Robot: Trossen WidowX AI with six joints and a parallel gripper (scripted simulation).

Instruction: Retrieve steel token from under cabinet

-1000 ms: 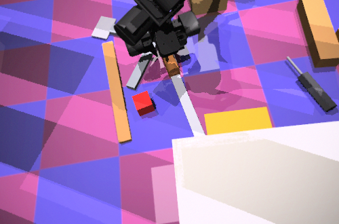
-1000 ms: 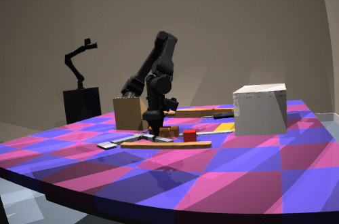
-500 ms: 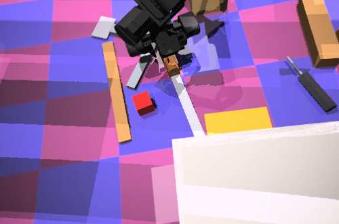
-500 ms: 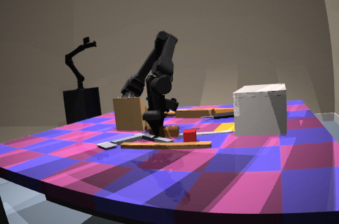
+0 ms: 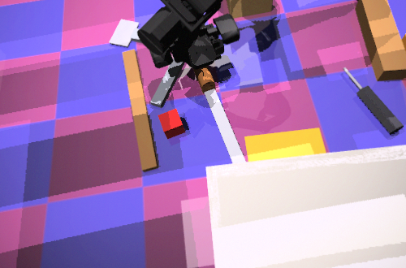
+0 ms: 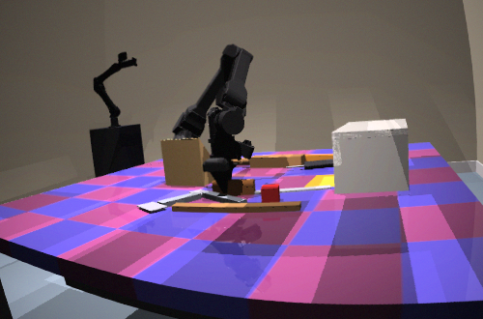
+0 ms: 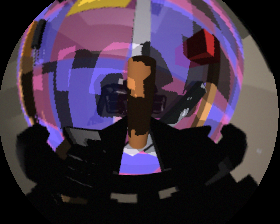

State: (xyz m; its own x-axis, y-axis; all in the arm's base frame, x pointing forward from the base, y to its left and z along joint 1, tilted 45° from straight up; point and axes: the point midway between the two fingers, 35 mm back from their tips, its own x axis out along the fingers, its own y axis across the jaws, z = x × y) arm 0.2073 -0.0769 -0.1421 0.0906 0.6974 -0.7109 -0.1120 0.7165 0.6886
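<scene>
My gripper tip is now 4 cm to the left of the grey paddle-ended bar and 3 cm past it. Also, from my gripper tip: grey t-shaped tool 12 cm to the right, 12 cm behind; then long wooden slat 15 cm to the right, 7 cm ahead; then red cube 14 cm ahead, 9 cm to the right, 1 cm above.
</scene>
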